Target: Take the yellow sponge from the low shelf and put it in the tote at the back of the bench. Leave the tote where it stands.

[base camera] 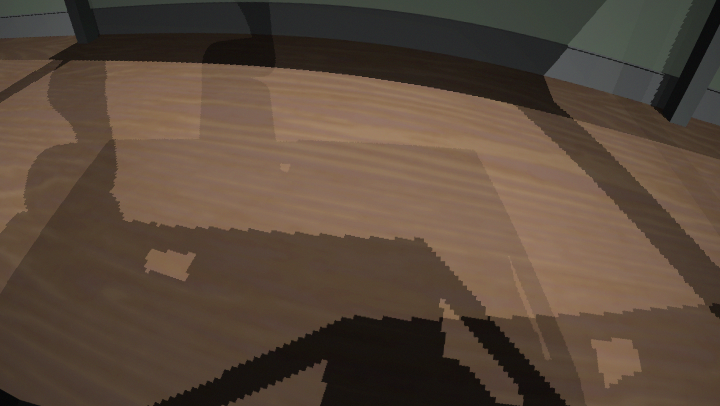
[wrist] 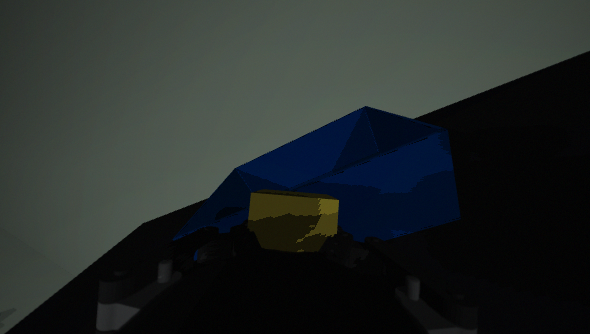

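Blue tote [wrist: 393, 176], out of frame in the base camera view. Dark bench [wrist: 513, 147].
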